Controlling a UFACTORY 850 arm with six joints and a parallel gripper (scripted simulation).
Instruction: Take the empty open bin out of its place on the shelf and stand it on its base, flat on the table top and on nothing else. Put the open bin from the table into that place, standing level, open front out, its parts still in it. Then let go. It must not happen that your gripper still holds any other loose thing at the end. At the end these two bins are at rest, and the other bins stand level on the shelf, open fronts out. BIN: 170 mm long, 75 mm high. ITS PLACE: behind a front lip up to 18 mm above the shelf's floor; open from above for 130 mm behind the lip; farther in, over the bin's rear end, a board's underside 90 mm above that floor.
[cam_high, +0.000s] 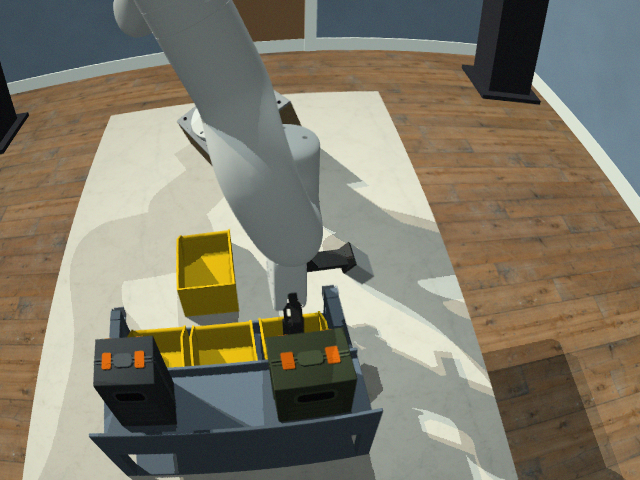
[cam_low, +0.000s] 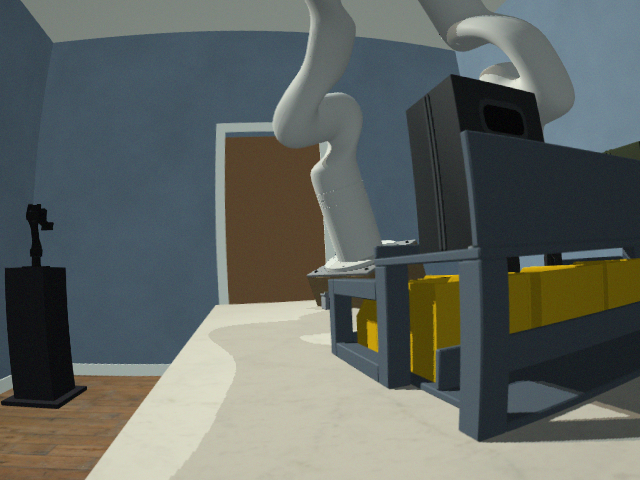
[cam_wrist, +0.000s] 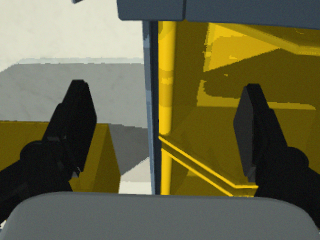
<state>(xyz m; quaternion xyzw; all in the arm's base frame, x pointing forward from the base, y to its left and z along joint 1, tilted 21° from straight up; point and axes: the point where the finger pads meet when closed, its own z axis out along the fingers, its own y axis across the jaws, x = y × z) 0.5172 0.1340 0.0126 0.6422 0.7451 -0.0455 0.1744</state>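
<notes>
My hand is 11 cm to the left of the shelf lip and 6 cm above it. Also, from my hand: dark grey case 20 cm ahead, 21 cm to the right, 10 cm above; green case 18 cm ahead, 2 cm to the left, 8 cm above.
</notes>
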